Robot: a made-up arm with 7 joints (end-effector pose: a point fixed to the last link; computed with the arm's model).
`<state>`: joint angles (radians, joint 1 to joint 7).
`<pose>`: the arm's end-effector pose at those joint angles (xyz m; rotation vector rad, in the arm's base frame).
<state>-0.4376 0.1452 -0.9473 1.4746 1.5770 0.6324 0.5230</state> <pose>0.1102 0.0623 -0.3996 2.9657 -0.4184 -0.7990</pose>
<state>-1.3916 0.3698 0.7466 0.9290 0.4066 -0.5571 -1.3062</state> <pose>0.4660 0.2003 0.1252 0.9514 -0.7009 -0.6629</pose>
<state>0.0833 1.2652 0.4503 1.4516 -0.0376 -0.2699 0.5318</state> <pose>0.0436 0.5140 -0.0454 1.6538 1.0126 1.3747</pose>
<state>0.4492 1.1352 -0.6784 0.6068 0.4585 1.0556 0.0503</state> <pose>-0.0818 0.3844 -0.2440 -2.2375 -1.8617 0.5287</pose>
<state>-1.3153 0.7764 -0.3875 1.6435 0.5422 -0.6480 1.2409</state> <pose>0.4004 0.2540 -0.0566 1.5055 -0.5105 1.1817</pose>
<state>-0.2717 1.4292 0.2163 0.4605 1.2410 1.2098 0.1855</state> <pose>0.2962 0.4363 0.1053 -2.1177 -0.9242 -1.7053</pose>
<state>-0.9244 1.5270 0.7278 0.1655 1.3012 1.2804 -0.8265</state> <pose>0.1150 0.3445 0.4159 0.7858 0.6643 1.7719</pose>
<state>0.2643 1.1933 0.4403 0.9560 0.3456 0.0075 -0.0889</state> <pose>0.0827 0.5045 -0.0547 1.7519 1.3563 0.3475</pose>
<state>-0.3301 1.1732 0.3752 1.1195 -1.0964 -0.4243 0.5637</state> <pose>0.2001 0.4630 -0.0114 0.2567 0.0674 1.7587</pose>
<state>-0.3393 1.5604 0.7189 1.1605 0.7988 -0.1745 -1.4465</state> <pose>0.1911 0.5465 0.2178 1.1565 1.4445 -0.3510</pose>
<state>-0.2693 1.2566 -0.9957 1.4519 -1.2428 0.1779 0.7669</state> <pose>0.1007 0.4895 -0.1275 1.5622 1.3932 1.5398</pose>
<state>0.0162 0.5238 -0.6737 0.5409 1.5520 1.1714 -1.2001</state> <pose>0.1367 0.1286 -0.3604 1.9661 2.0752 -0.8322</pose>
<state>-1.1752 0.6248 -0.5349 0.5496 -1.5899 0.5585 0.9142</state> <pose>0.4499 0.0412 0.0553 0.1472 0.8010 0.2409</pose>
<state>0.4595 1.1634 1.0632 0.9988 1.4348 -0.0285 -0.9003</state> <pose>0.0211 0.5590 0.0240 1.3543 2.3981 -0.3487</pose>
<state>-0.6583 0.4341 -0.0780 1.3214 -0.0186 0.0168 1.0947</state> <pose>0.3078 0.1532 -0.2788 1.2849 0.8171 1.1345</pose>
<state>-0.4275 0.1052 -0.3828 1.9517 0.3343 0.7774 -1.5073</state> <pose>0.0379 0.1482 -0.4239 -0.6872 2.4315 -1.0972</pose>
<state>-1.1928 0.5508 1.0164 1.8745 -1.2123 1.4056 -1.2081</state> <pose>0.4417 0.1509 -0.1666 -2.2907 -0.3110 -0.8693</pose>
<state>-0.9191 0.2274 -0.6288 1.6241 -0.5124 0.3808 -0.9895</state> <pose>0.3604 0.1043 -0.2943 0.1112 1.2172 -0.9414</pose>
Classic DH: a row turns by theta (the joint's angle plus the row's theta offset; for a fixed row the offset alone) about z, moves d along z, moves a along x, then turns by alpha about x. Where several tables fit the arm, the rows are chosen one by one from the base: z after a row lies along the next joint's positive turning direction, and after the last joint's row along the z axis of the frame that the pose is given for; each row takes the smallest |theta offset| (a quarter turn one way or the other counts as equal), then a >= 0, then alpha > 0; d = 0 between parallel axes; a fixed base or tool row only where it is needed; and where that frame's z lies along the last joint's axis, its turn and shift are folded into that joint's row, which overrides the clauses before.
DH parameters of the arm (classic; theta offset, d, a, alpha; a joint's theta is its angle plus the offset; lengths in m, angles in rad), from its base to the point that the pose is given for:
base (fixed): -0.071 0.0872 -0.0007 -1.3004
joint 1: -1.3111 0.0555 0.0124 -1.5708
joint 2: 1.2915 0.0105 0 1.5708
joint 3: 1.5708 -0.2909 0.0369 -1.5708
joint 4: -1.5708 -0.01 0.0058 -1.5708
joint 5: 0 0.2111 -0.0241 1.5708
joint 6: 1.5708 -0.02 0.0363 1.5708
joint 7: 0.0907 0.0939 -0.0345 0.415
tool (fixed): 0.0159 -0.0576 0 0

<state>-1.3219 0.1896 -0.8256 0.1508 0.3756 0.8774 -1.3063</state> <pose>0.3744 -0.2169 0.0847 1.5063 0.2047 -1.4933</pose>
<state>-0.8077 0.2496 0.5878 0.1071 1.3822 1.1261 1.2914</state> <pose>0.4121 0.2058 -0.0274 1.5766 0.6600 2.6198</pose>
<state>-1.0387 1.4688 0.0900 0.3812 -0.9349 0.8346 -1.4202</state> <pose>0.3376 0.3793 0.3057 0.4480 -0.0226 -0.9580</pose>
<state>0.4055 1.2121 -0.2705 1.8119 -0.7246 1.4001 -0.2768</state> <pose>-0.1815 0.5351 0.0000 0.3292 -2.5328 -1.4973</pose>
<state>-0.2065 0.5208 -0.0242 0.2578 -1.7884 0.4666 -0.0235</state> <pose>0.2669 0.2019 -0.2043 -0.8651 0.6244 -0.1319</pose>
